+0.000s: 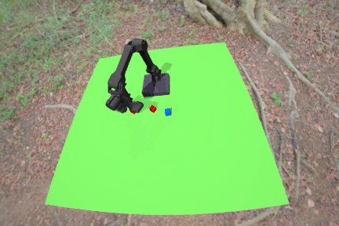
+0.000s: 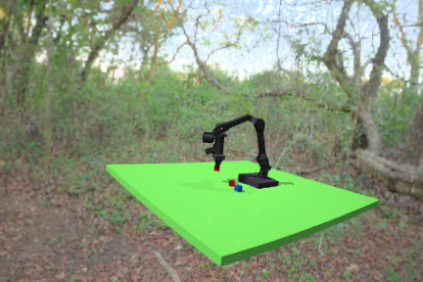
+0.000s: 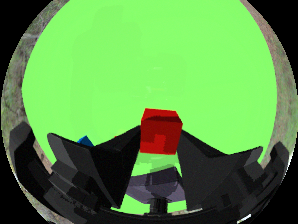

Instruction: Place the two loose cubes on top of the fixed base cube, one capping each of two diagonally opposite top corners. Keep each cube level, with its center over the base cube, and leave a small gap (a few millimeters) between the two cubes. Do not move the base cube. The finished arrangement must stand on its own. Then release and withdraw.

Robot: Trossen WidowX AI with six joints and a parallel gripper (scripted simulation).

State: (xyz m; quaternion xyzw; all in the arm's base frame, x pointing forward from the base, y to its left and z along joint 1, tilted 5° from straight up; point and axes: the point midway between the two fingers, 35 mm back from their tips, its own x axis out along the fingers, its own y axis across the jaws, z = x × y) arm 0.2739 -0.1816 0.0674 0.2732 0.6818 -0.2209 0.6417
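My gripper tip is 20 cm to the right of the blue base cube, 7 cm above it and 3 cm short of it.
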